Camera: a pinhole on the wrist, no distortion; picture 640 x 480 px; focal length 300.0 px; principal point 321.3 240.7 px. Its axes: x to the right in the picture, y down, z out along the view. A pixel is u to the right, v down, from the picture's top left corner.
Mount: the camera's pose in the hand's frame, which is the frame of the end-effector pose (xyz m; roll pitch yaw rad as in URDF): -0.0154 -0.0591 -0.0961 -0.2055 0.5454 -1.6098
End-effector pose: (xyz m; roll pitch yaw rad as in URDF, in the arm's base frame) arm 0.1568 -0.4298 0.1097 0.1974 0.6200 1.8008
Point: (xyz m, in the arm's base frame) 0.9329 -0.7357 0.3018
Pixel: outside the picture
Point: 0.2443 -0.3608 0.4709
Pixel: 98.1 28.0
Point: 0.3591 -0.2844 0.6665
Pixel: 169.3 45.9
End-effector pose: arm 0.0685 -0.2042 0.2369 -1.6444 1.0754 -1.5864
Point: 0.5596 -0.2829 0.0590
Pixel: 114.0 301.2
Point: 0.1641 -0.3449 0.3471
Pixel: 337.4 162.8
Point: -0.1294 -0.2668 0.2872
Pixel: behind the camera
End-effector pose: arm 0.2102 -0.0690 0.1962 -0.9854 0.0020 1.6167
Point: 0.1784 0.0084 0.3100
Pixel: 187.5 338.8
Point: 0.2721 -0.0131 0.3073
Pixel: 327.8 338.8
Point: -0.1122 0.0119 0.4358
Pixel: 112.0 258.6
